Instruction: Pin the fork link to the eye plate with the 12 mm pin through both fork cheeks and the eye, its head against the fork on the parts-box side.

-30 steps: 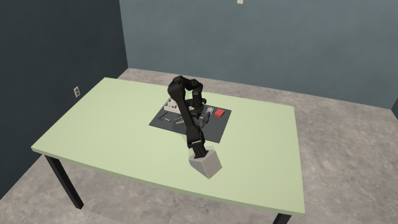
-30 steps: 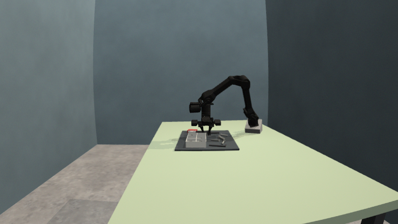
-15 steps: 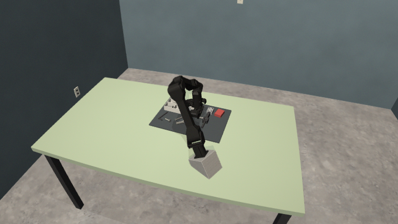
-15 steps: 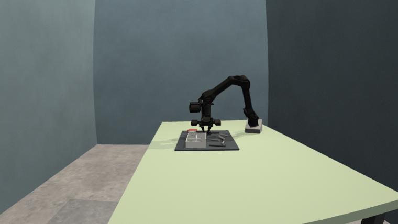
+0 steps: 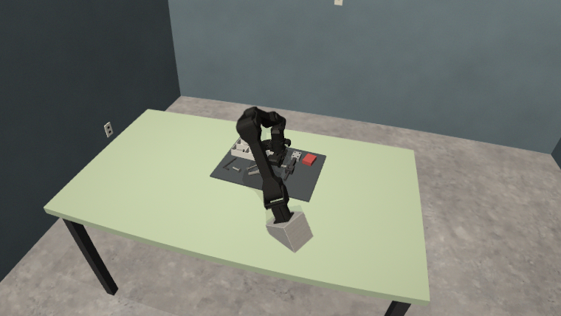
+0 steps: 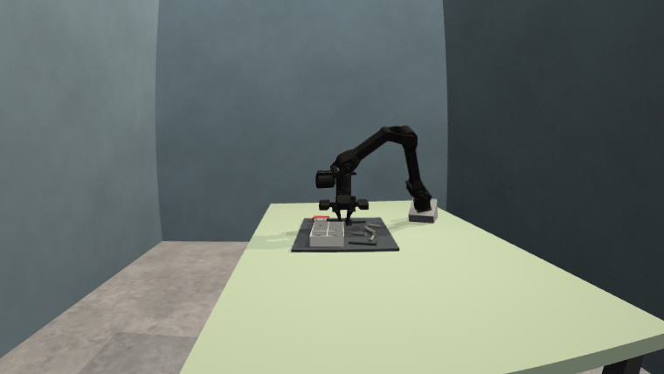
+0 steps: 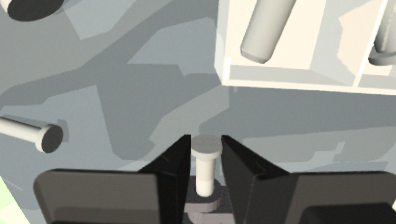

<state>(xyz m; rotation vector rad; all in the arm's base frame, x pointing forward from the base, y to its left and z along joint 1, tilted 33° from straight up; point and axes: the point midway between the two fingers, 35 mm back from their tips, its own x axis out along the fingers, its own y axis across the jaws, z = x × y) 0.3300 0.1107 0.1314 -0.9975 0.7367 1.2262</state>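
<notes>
Now: hand 50 mm to the left of the eye plate, 30 mm above it and 20 mm short of it. Also, from my hand: red block (110 mm to the right, 100 mm ahead, 30 mm below); white parts box (150 mm to the left, 50 mm ahead, 30 mm below); mat (50 mm below, 40 mm to the left).
</notes>
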